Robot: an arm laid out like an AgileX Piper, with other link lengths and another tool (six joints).
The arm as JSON. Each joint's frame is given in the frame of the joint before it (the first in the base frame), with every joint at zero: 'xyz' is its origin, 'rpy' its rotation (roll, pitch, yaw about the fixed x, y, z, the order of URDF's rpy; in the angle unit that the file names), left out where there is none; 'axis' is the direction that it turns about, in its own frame. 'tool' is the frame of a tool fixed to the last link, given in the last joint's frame.
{
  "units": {
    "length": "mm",
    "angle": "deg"
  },
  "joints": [
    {
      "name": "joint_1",
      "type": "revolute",
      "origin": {
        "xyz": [
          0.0,
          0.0,
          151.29
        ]
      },
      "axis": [
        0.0,
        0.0,
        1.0
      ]
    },
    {
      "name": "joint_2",
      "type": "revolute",
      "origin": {
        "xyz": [
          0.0,
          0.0,
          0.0
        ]
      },
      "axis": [
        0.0,
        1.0,
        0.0
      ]
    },
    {
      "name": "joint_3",
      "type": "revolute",
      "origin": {
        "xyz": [
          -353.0,
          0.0,
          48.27
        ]
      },
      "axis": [
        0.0,
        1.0,
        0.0
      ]
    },
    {
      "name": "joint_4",
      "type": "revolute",
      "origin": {
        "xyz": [
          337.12,
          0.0,
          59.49
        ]
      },
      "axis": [
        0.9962,
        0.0,
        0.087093
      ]
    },
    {
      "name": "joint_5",
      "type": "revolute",
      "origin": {
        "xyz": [
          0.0,
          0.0,
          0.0
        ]
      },
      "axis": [
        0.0,
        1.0,
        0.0
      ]
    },
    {
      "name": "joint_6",
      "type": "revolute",
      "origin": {
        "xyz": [
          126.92,
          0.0,
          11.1
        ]
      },
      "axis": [
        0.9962,
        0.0,
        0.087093
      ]
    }
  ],
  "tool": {
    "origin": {
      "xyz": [
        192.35,
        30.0,
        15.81
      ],
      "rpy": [
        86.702,
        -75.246,
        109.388
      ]
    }
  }
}
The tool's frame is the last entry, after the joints.
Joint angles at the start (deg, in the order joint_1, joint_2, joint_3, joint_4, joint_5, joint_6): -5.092, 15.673, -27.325, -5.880, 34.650, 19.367
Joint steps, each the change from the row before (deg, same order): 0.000, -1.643, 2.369, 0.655, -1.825, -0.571; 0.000, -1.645, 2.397, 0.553, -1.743, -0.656; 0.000, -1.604, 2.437, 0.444, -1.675, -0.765; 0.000, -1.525, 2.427, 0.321, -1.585, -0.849; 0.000, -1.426, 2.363, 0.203, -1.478, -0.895; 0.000, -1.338, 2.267, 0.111, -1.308, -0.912; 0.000, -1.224, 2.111, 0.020, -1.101, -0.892; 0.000, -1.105, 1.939, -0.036, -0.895, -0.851; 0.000, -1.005, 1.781, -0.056, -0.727, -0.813; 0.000, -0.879, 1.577, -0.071, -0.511, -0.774; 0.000, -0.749, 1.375, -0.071, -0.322, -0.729; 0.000, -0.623, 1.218, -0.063, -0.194, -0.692; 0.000, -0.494, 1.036, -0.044, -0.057, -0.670; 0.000, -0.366, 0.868, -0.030, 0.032, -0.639; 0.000, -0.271, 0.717, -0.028, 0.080, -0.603
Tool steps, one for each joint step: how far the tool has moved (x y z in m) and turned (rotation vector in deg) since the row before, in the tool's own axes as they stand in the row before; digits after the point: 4 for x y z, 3 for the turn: -0.0077, -0.0023, 0.0022, 0.520, 0.996, -0.367; -0.0085, -0.0018, 0.0022, 0.426, 0.859, -0.488; -0.0096, -0.0013, 0.0025, 0.336, 0.670, -0.633; -0.0105, -0.0009, 0.0027, 0.246, 0.473, -0.766; -0.0110, -0.0005, 0.0028, 0.168, 0.301, -0.866; -0.0114, -0.0004, 0.0028, 0.110, 0.122, -0.911; -0.0115, -0.0003, 0.0027, 0.060, -0.051, -0.921; -0.0113, -0.0003, 0.0026, 0.033, -0.200, -0.885; -0.0110, -0.0003, 0.0025, 0.025, -0.299, -0.833; -0.0106, -0.0004, 0.0024, 0.022, -0.423, -0.767; -0.0101, -0.0005, 0.0022, 0.027, -0.522, -0.689; -0.0096, -0.0006, 0.0022, 0.039, -0.601, -0.619; -0.0090, -0.0006, 0.0020, 0.054, -0.669, -0.556; -0.0082, -0.0007, 0.0019, 0.067, -0.702, -0.499; -0.0073, -0.0007, 0.0016, 0.069, -0.683, -0.464
